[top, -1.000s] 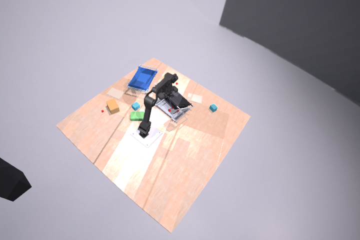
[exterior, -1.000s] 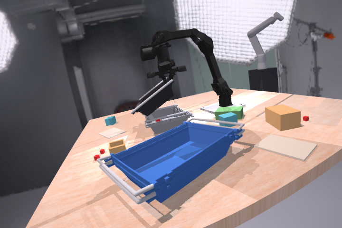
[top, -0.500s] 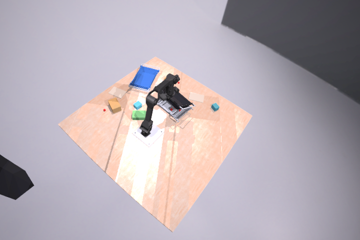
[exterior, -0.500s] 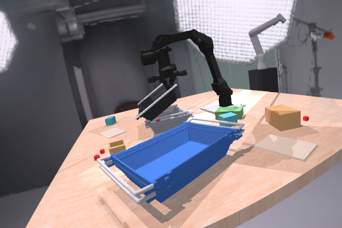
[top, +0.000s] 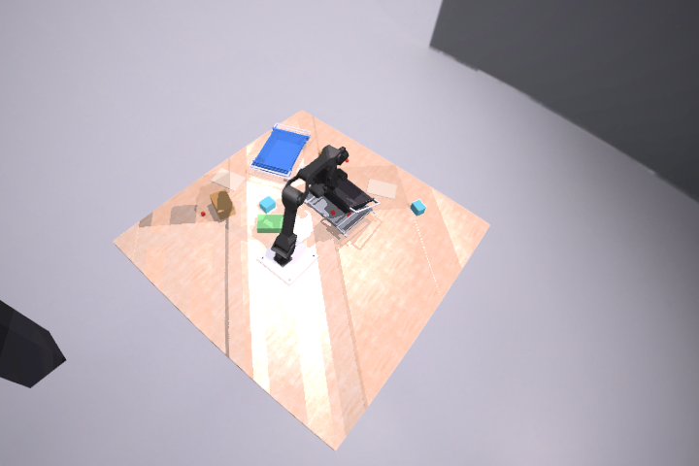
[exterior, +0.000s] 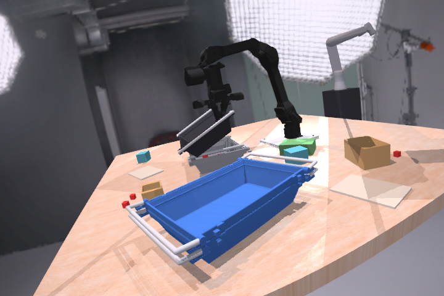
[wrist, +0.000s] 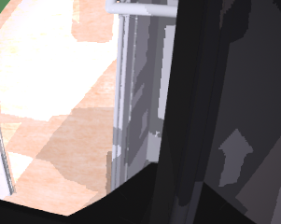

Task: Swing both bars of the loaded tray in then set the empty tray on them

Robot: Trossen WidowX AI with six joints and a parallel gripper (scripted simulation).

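My gripper tip is now 80 mm short of the black tray and 10 mm above it. Also, from my gripper tip: small box: 280 mm ahead, 260 mm to the left, 130 mm below; red block: 80 mm ahead, 90 mm to the right, 130 mm below; green block: 230 mm behind, 130 mm to the left, 120 mm below.
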